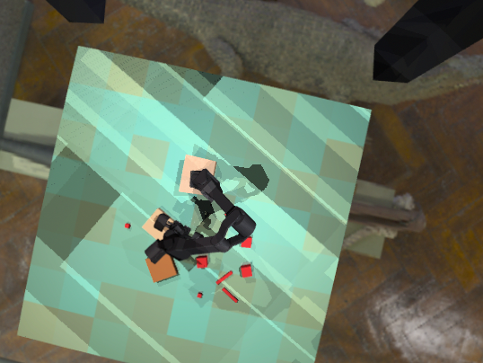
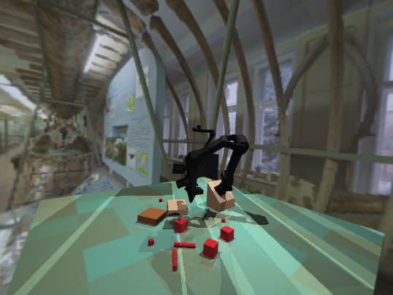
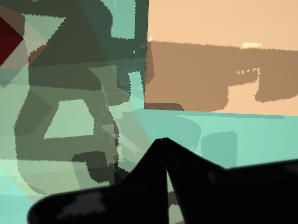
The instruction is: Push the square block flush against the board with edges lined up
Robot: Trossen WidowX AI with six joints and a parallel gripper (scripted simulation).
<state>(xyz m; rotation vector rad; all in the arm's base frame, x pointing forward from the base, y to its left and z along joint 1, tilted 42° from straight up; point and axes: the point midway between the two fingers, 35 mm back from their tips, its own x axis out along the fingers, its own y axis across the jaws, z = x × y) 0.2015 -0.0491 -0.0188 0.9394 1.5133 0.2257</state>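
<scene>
Right now my gripper tip is 90 mm to the left of the tan square block, 50 mm above it and 20 mm short of it. From my gripper tip the other things lie so: brown board 180 mm ahead, 90 mm to the right, 50 mm below.
</scene>
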